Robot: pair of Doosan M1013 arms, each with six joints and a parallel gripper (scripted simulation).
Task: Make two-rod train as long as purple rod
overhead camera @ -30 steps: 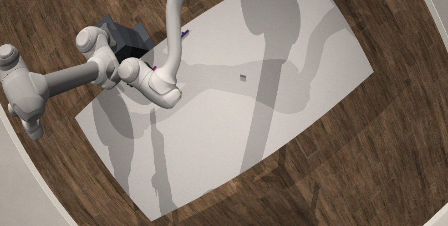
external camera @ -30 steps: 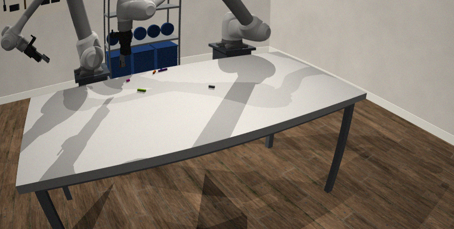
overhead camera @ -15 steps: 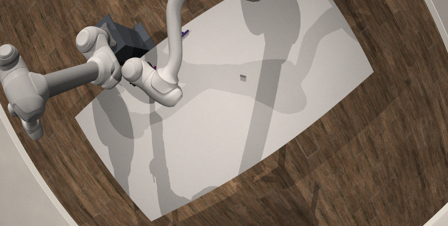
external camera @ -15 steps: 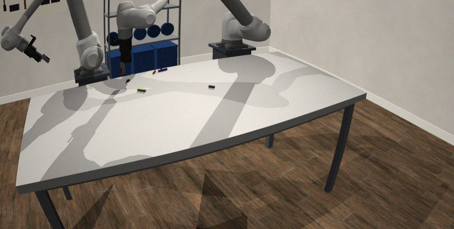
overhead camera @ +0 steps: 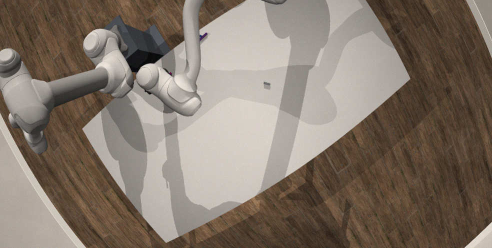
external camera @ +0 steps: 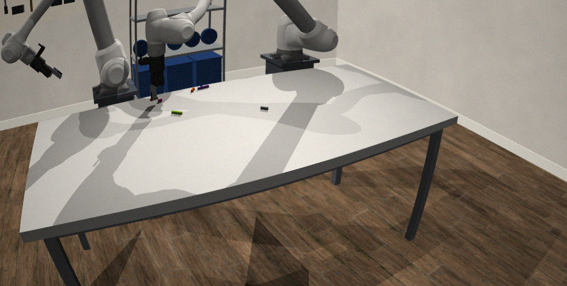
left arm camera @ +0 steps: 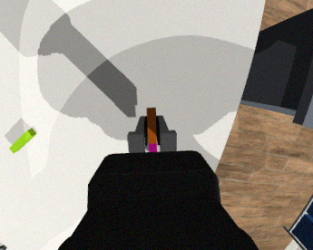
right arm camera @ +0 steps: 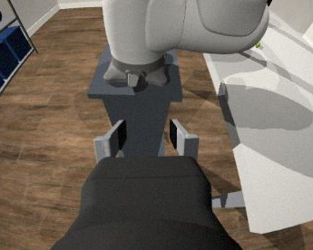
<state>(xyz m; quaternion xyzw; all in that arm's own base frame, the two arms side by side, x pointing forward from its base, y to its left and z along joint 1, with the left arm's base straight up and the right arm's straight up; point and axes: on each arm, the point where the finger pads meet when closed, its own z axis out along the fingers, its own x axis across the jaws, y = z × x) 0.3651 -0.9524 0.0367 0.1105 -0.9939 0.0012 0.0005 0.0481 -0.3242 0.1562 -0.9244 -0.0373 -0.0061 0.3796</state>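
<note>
My left gripper is now 1 cm past the magenta rod, 3 cm to the right of it and 3 cm above it. Round my left hand: purple rod: 6 cm behind, 27 cm to the left, 3 cm below; then blue rod: 7 cm behind, 27 cm to the left, 3 cm below; then lime rod: 18 cm ahead, 6 cm to the left, 3 cm below.
</note>
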